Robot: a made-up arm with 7 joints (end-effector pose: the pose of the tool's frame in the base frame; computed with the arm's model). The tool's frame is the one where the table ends. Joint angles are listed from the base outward.
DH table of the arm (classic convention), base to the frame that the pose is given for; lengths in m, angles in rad. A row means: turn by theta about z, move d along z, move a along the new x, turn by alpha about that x. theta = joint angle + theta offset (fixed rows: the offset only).
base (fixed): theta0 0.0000  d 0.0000  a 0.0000  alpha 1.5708
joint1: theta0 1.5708  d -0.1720  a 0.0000  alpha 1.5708
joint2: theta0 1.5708  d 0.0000  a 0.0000  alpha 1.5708
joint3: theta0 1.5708  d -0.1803  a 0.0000  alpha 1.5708
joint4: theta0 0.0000  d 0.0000  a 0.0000  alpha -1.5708
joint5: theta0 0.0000  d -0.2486  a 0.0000  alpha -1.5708
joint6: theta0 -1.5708  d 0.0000  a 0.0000  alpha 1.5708
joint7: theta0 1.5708  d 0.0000  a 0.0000  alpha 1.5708
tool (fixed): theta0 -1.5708  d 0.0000  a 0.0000  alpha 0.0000
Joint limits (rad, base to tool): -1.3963..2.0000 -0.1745..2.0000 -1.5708..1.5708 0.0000..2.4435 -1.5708..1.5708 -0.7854..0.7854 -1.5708..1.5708
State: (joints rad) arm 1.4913 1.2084 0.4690 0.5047 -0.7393 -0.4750 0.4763
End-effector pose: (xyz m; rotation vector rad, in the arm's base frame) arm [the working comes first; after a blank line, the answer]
Working (the frame after each row of the table, in the pose's form):
after base (fixed): 0.0000 0.0000 0.0000 1.5708 0.0000 0.0000
after joint1: 0.0000 0.1720 0.0000 -0.1248 0.0000 -3.1391
after joint2: 0.0000 0.1720 0.0000 1.5368 -0.2221 -0.3452
after joint3: 0.0637 0.3406 -0.0051 1.5675 -0.2523 2.3378
after joint4: 0.0637 0.3406 -0.0051 1.0397 -1.9533 1.1288
after joint5: 0.0985 0.5633 0.0997 0.2784 -1.2790 -0.4081
after joint6: 0.0985 0.5633 0.0997 -1.5805 1.8590 1.0900
after joint7: 0.0985 0.5633 0.0997 -0.1110 -2.2851 0.8025

0.0985 0.5633 0.0997 1.4568 -1.6056 -0.0711
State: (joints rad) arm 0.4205 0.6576 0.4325 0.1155 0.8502 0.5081 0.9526
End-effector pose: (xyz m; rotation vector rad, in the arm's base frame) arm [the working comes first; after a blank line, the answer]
Working (the frame after each row of the table, in the pose's form):
after base (fixed): 0.0000 0.0000 0.0000 1.5708 0.0000 0.0000
after joint1: 0.0000 0.1720 0.0000 -1.7089 0.0000 -2.6361
after joint2: 0.0000 0.1720 0.0000 0.8079 0.1861 -1.3506
after joint3: 0.0583 0.2822 -0.1303 2.0288 0.0066 0.9219
after joint4: 0.0583 0.2822 -0.1303 0.5868 -0.6510 0.5194
after joint5: 0.1588 0.4426 -0.2914 -0.9346 -1.6302 0.3088
after joint6: 0.1588 0.4426 -0.2914 1.0322 -1.7641 1.1187
after joint7: 0.1588 0.4426 -0.2914 -1.6868 -0.1791 2.2307

0.1588 0.4426 -0.2914 -0.8437 -1.0442 0.9798
